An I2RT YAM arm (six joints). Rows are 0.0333 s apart.
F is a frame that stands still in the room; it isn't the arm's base.
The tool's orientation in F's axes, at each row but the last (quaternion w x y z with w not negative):
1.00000 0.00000 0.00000 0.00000
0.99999 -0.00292 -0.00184 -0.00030
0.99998 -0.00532 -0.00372 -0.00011
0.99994 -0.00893 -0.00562 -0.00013
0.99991 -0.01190 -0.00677 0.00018
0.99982 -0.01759 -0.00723 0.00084
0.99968 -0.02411 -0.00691 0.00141
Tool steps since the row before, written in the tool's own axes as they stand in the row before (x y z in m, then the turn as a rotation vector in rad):
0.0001 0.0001 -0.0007 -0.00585 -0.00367 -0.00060
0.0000 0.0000 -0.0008 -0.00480 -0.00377 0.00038
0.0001 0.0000 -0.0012 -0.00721 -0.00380 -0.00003
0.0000 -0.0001 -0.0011 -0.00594 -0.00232 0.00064
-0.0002 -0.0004 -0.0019 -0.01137 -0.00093 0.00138
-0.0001 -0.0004 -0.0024 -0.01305 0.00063 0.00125
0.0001 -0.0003 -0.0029 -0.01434 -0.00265 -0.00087
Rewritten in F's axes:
0.0001 0.0001 -0.0007 -0.00585 -0.00367 -0.00060
0.0000 0.0000 -0.0008 -0.00480 -0.00376 0.00038
0.0001 0.0000 -0.0012 -0.00721 -0.00380 -0.00004
0.0000 -0.0001 -0.0011 -0.00595 -0.00231 0.00061
-0.0002 -0.0004 -0.0019 -0.01139 -0.00090 0.00125
-0.0001 -0.0005 -0.0024 -0.01307 0.00065 0.00104
0.0001 -0.0004 -0.0029 -0.01432 -0.00273 -0.00094

